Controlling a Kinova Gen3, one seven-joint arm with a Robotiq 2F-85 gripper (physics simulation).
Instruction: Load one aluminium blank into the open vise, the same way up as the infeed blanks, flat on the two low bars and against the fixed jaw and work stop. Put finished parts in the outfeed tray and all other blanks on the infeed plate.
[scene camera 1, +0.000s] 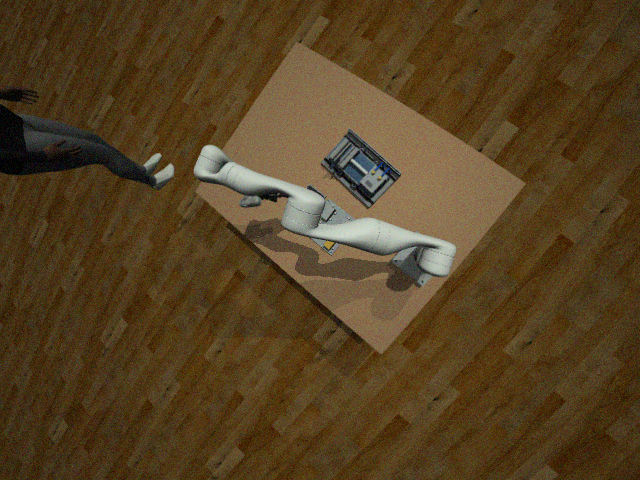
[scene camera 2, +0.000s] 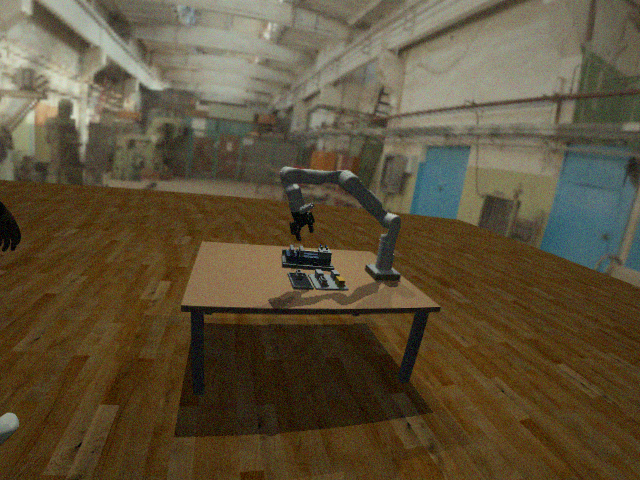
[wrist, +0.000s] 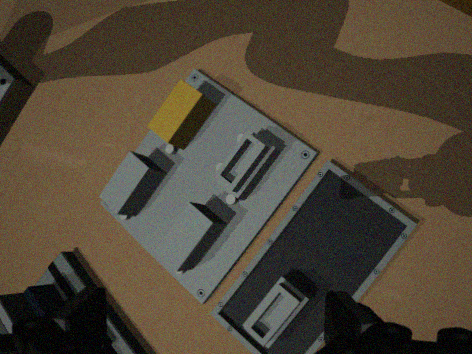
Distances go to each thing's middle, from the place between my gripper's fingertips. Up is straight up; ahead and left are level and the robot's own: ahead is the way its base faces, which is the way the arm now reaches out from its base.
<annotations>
I see my gripper 24 cm above the dark outfeed tray (wrist: 341, 232). Also, from my hand: blue vise bed (wrist: 43, 298) 14 cm behind, 26 cm to the right, 20 cm below; then brass blank (wrist: 181, 115) 19 cm behind, 7 cm to the left, 22 cm below; then grey infeed plate (wrist: 189, 177) 15 cm behind, 2 cm to the left, 23 cm below.
</annotations>
